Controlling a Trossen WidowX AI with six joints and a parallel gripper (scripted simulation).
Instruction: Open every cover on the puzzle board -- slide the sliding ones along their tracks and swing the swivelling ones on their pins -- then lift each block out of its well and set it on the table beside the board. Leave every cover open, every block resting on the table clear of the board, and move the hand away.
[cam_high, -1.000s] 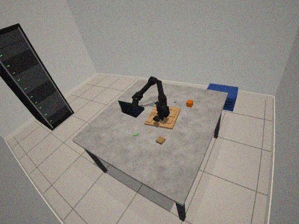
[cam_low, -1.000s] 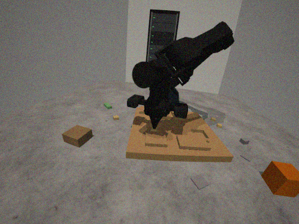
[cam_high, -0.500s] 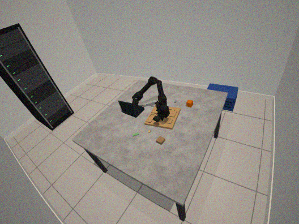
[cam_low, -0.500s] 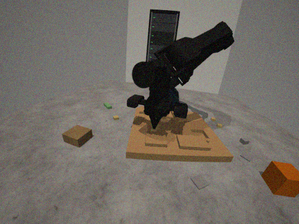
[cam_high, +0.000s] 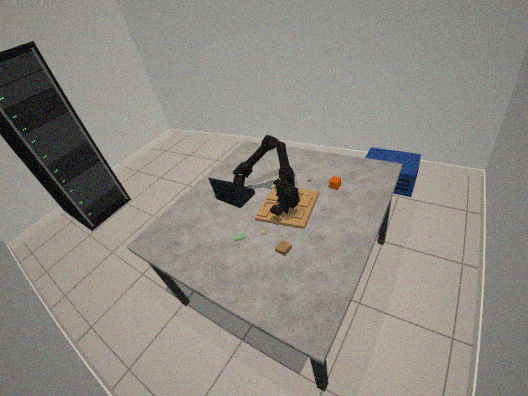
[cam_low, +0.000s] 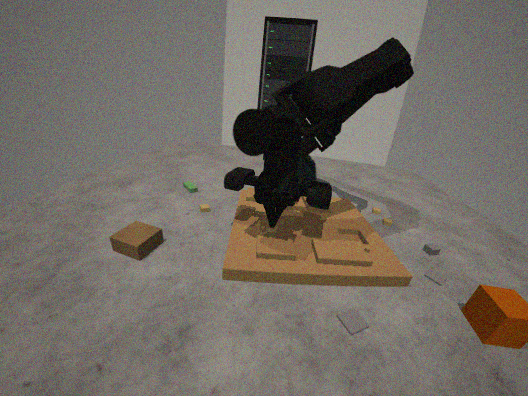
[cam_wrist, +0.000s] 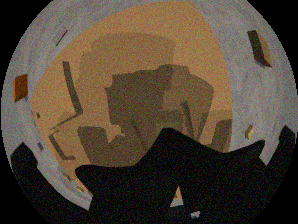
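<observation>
My gripper tip is 5 cm to the right of the tan puzzle board and 3 cm past it. The rest, counted from my gripper tip: small green piece 26 cm to the right, 14 cm behind, 1 cm below; then orange cube 34 cm to the left, 13 cm ahead, 1 cm above; then brown block 21 cm to the right, 12 cm ahead, 1 cm below.
</observation>
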